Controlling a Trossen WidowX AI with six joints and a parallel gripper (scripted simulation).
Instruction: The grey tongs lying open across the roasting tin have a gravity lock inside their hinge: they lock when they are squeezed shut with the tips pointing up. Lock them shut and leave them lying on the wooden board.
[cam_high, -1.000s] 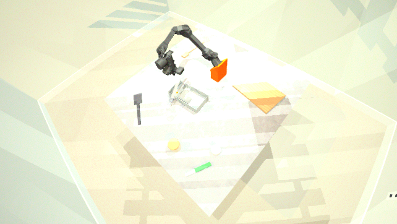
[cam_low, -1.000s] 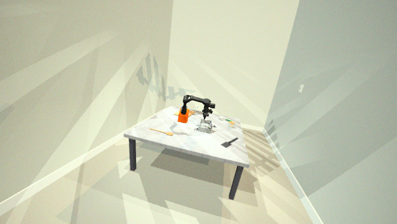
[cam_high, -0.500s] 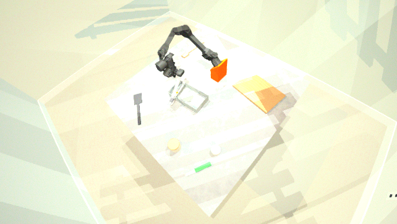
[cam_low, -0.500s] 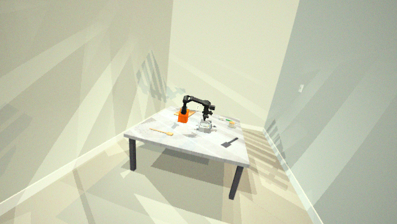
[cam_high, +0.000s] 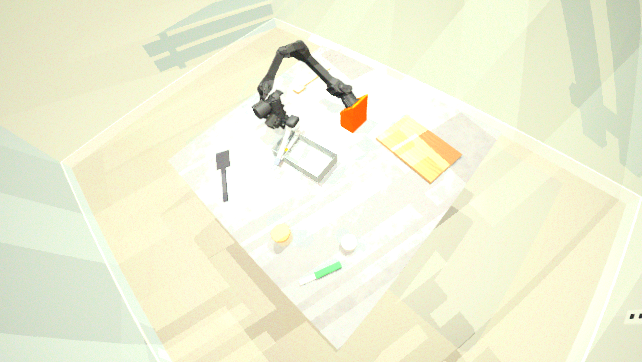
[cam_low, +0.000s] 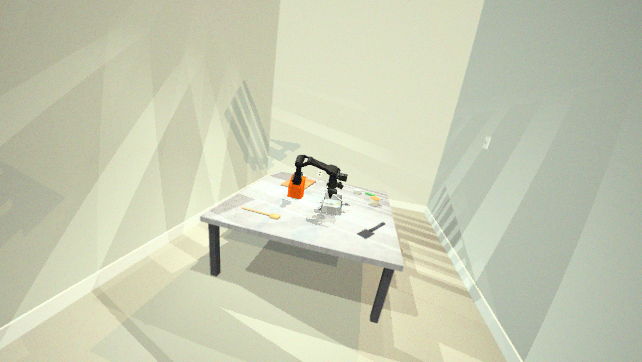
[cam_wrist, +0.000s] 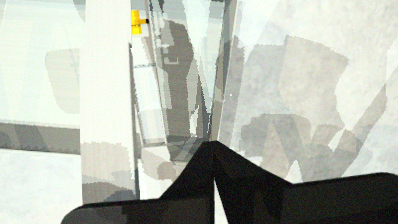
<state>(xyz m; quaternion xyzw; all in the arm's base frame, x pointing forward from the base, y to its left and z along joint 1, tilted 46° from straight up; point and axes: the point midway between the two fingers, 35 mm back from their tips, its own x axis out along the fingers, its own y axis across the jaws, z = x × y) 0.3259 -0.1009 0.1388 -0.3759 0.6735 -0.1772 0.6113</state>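
The yellow mark lies 6 cm to the left of my gripper tip, 6 cm below it and 6 cm ahead of it. The rest, counted from my gripper tip: wooden board (53 cm to the left, 41 cm behind, 11 cm below); then roasting tin (14 cm to the left, 9 cm below, 1 cm ahead); then dark spatula (35 cm ahead, 14 cm to the right, 12 cm below).
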